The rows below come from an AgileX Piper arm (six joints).
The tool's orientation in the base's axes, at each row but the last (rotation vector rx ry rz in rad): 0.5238 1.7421 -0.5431; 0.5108 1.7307 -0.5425; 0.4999 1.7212 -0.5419; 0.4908 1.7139 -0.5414; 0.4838 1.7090 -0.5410; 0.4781 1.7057 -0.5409; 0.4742 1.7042 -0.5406
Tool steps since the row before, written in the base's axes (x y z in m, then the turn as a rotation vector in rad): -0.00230 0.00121 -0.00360 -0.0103 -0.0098 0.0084; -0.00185 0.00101 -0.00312 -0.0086 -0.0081 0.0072; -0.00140 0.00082 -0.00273 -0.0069 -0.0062 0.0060; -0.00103 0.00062 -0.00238 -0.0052 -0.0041 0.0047; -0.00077 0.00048 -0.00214 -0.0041 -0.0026 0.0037; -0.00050 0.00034 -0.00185 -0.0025 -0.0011 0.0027; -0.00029 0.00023 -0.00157 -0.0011 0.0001 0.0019
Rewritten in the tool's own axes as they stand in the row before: 0.00409 -0.00013 -0.00172 -0.0065 -0.0147 -0.0037; 0.00349 -0.00003 -0.00141 -0.0056 -0.0122 -0.0032; 0.00299 0.00007 -0.00107 -0.0047 -0.0096 -0.0028; 0.00256 0.00011 -0.00075 -0.0037 -0.0068 -0.0025; 0.00226 0.00013 -0.00052 -0.0029 -0.0048 -0.0023; 0.00192 0.00016 -0.00028 -0.0022 -0.0026 -0.0018; 0.00160 0.00017 -0.00010 -0.0017 -0.0007 -0.0012
